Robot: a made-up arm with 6 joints.
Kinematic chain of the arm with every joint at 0, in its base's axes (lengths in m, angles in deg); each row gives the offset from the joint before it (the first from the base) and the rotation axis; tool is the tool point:
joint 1: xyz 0 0 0.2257 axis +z
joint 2: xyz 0 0 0 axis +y
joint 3: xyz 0 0 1.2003 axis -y
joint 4: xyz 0 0 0 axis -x
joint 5: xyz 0.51 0 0 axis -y
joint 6: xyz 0 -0.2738 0 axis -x
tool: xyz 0 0 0
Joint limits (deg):
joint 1: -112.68..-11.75
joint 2: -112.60..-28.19
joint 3: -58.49..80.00
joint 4: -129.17..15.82
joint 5: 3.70..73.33
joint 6: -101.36..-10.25
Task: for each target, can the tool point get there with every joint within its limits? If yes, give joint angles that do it. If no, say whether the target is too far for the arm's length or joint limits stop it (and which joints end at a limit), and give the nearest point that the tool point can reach.
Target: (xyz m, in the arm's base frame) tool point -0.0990 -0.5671 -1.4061
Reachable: no: joint limits stop it (at a limit: joint 1, joint 2, joint 3) | nearest point -0.6067 0.0315 0.0266 | short by 1.634 m
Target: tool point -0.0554 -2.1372 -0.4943
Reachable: no: too far | nearest point -0.7213 -0.0849 0.0905 | short by 2.235 m
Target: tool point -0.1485 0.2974 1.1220
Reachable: yes | joints -42.12 -46.54 -13.65 -116.23 44.22 -29.48
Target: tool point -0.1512 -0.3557 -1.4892
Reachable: no: joint limits stop it (at a limit: joint 1, joint 2, joint 3) | nearest point -0.5942 0.0580 0.0216 | short by 1.628 m
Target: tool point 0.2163 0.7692 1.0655
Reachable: yes | joints -103.69 -71.86 9.97 -95.89 53.04 -30.57
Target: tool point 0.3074 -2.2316 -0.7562
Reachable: no: too far | nearest point -0.6934 -0.0683 0.0733 | short by 2.524 m
